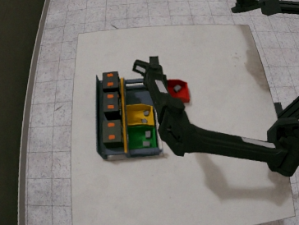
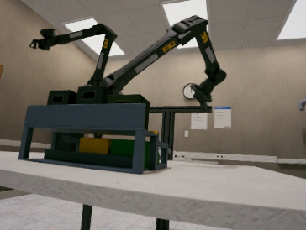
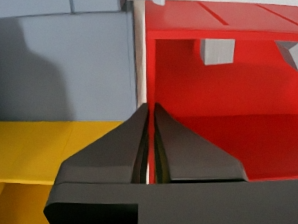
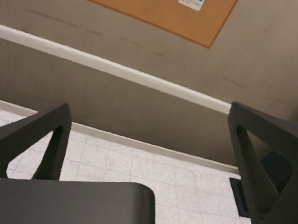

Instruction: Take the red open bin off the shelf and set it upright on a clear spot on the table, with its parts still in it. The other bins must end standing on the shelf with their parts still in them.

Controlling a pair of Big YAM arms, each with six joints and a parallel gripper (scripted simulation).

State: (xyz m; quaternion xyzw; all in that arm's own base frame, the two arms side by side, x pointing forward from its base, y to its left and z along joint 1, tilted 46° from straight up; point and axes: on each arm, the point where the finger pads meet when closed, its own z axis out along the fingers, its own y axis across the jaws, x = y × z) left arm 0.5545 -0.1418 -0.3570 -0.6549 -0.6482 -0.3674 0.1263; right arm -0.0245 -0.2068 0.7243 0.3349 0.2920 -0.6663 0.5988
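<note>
Now: left hand 8 cm past the red bin and 3 cm above it. Round my left hand: green bin: 23 cm to the left, 10 cm ahead, 4 cm below; then yellow bin: 12 cm to the left, 10 cm ahead, 4 cm below.
</note>
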